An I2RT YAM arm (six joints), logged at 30 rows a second.
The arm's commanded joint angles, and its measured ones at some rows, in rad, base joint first. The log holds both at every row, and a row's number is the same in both.
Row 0, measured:
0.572 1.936 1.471 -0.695 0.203 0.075
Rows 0 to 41, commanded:
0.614 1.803 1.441 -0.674 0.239 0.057
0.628 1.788 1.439 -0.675 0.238 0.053
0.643 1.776 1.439 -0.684 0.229 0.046
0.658 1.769 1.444 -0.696 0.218 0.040
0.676 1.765 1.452 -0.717 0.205 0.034
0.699 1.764 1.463 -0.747 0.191 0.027
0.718 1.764 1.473 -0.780 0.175 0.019
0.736 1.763 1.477 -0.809 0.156 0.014
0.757 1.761 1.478 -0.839 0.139 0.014
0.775 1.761 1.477 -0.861 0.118 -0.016
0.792 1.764 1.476 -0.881 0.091 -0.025
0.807 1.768 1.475 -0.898 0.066 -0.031
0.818 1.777 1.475 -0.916 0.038 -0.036
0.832 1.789 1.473 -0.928 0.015 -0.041
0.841 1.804 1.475 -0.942 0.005 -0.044
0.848 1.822 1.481 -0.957 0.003 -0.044
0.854 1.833 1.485 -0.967 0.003 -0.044
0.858 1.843 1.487 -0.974 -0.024 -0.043
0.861 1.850 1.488 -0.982 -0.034 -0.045
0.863 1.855 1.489 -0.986 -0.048 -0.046
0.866 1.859 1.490 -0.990 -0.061 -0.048
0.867 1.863 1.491 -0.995 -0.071 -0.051
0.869 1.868 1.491 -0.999 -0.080 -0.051
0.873 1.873 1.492 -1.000 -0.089 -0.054
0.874 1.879 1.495 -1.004 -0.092 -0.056
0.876 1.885 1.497 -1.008 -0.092 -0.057
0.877 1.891 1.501 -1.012 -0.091 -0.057
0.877 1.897 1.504 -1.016 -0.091 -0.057
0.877 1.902 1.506 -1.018 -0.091 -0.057
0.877 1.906 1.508 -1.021 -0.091 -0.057
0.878 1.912 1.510 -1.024 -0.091 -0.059
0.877 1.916 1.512 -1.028 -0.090 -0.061
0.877 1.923 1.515 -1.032 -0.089 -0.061
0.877 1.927 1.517 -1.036 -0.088 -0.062
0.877 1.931 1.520 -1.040 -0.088 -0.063
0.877 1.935 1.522 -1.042 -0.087 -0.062
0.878 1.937 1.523 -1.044 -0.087 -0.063
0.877 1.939 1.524 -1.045 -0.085 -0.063
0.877 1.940 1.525 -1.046 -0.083 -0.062
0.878 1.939 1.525 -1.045 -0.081 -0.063
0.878 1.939 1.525 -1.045 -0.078 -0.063
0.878 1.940 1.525 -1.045 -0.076 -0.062
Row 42, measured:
0.871 1.930 1.497 -1.028 -0.082 -0.057
